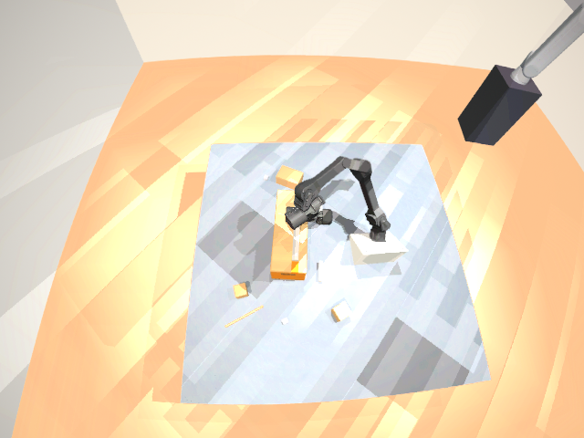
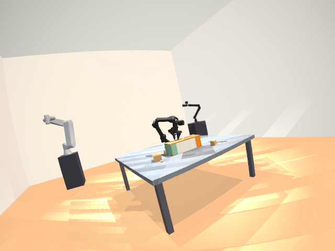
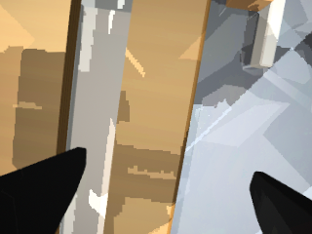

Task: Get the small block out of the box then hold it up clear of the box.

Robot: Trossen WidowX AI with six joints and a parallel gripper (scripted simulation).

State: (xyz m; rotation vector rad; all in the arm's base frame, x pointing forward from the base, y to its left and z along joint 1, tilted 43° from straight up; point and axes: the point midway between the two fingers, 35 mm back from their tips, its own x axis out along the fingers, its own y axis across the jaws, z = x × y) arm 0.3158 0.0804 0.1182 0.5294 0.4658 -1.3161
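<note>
The tan block lies 14 cm to the right of my gripper tip, 11 cm below it and 5 cm behind it. Also, from my gripper tip: thin stick: 41 cm to the left, 22 cm ahead, 12 cm below; then long box: 7 cm below, 4 cm to the left, 3 cm ahead.
</note>
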